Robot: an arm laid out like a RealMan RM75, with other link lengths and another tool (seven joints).
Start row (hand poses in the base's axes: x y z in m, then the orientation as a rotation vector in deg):
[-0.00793, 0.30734, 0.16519, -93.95, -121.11, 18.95]
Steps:
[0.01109, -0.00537, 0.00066, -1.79, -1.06, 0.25]
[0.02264, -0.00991, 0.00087, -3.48, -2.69, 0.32]
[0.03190, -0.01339, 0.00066, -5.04, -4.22, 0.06]
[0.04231, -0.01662, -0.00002, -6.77, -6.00, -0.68]
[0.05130, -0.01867, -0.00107, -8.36, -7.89, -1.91]
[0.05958, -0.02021, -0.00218, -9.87, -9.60, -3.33]
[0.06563, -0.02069, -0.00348, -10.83, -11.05, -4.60]
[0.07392, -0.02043, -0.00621, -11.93, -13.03, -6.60]
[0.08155, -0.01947, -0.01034, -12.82, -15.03, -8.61]
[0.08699, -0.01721, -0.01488, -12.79, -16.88, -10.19]
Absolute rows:
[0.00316, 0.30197, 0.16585, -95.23, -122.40, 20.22]
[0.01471, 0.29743, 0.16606, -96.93, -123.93, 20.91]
[0.02397, 0.29395, 0.16585, -98.84, -125.05, 21.43]
[0.03438, 0.29072, 0.16517, -101.49, -125.92, 21.79]
[0.04337, 0.28867, 0.16412, -104.64, -126.36, 21.73]
[0.05165, 0.28713, 0.16301, -107.87, -126.42, 21.66]
[0.05770, 0.28665, 0.16171, -110.50, -126.33, 21.18]
[0.06599, 0.28691, 0.15898, -114.26, -125.85, 20.17]
[0.07362, 0.28787, 0.15485, -117.92, -125.26, 18.85]
[0.07906, 0.29013, 0.15031, -120.50, -124.87, 16.69]

